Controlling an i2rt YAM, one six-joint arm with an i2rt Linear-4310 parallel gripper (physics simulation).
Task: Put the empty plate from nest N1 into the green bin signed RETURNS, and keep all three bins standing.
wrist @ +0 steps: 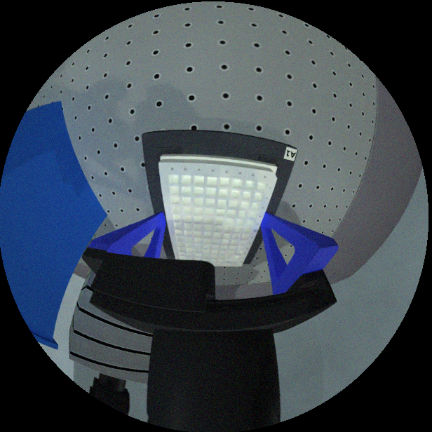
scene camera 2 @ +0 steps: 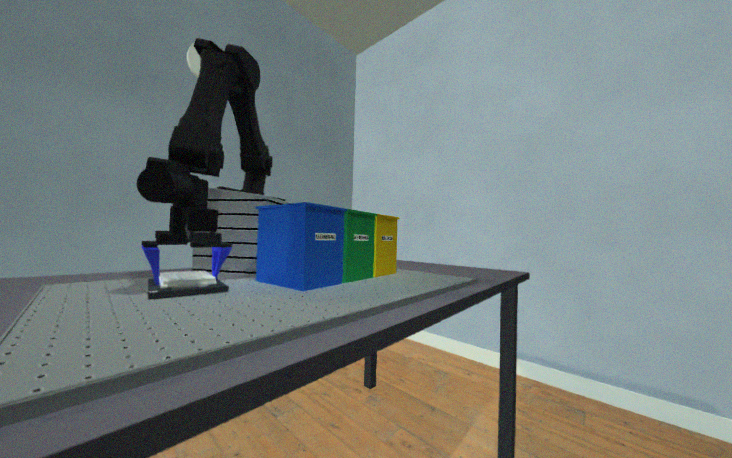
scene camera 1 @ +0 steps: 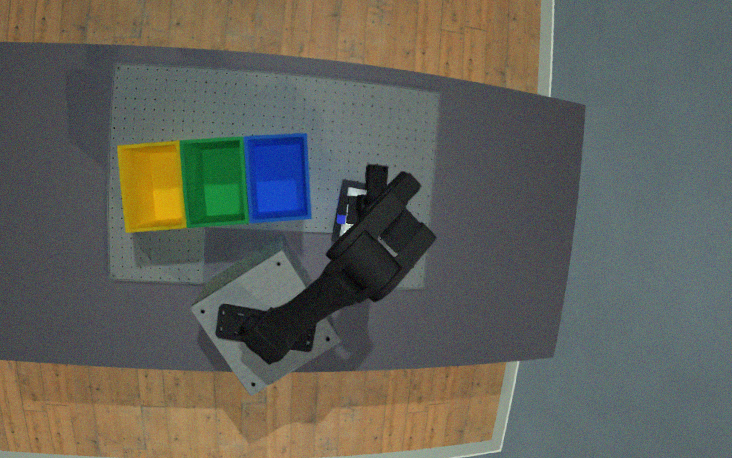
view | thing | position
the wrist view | my gripper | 212, 216
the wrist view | white plate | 214, 205
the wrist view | blue bin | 56, 212
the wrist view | dark rectangular nest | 211, 142
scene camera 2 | my gripper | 187, 282
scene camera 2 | white plate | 187, 279
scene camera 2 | blue bin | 300, 245
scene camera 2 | yellow bin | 385, 229
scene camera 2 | green bin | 358, 248
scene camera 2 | dark rectangular nest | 180, 292
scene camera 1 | blue bin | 277, 173
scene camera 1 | yellow bin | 151, 182
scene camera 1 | green bin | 213, 170
